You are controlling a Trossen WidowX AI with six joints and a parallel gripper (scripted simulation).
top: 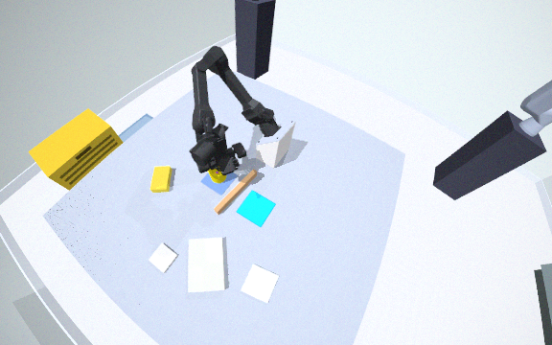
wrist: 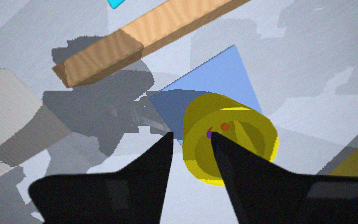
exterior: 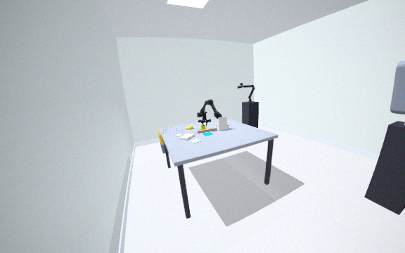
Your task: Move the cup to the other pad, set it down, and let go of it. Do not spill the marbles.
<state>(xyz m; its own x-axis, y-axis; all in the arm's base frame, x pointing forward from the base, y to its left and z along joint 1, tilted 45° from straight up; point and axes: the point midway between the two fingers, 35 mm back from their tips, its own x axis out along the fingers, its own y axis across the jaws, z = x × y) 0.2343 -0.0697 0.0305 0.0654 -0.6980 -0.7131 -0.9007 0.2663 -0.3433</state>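
The yellow cup lies 2 cm below my gripper tip, 2 cm ahead of it and 1 cm to the right of it. Round my gripper tip: wooden bar (9 cm to the left, 5 cm below, 3 cm ahead); cyan pad (20 cm to the left, 6 cm below, 3 cm ahead).
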